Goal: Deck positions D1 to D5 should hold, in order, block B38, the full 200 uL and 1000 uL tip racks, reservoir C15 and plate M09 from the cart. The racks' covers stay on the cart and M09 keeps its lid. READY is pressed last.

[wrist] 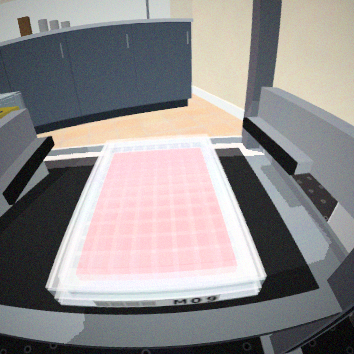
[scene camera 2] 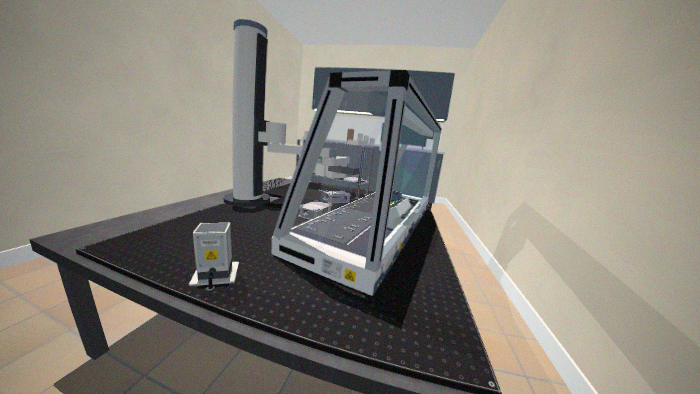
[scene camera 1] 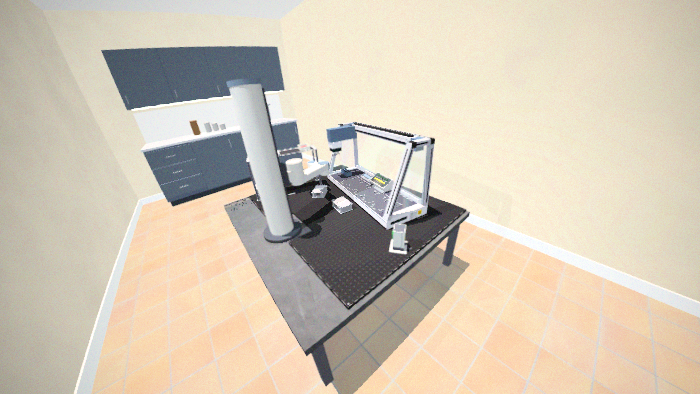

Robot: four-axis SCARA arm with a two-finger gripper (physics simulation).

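In the wrist view, plate M09 point(wrist: 160, 215) lies flat under its clear lid, with pink contents and its label facing the camera, on a black tier point(wrist: 280, 270) with a grey rim. My gripper point(wrist: 146, 111) is open. Its two black-padded fingers stand apart on the left and right of the plate, level with its far part, and touch nothing that I can see. The deck point(scene camera 1: 357, 189) point(scene camera 2: 335, 220) shows inside the frame, with small corner brackets on its near part. B38, the tip racks and C15 cannot be told apart at this size, and READY cannot be read.
The arm's column point(scene camera 1: 265, 160) point(scene camera 2: 246, 115) stands at the table's edge. Two low white objects point(scene camera 1: 343, 204) point(scene camera 1: 319, 191) sit between it and the deck frame point(scene camera 1: 400, 187) point(scene camera 2: 387, 175). A tilted panel with yellow marks point(scene camera 1: 381, 181) stands behind the deck. A grey-white box unit point(scene camera 1: 399, 237) point(scene camera 2: 212, 250) stands near one end.
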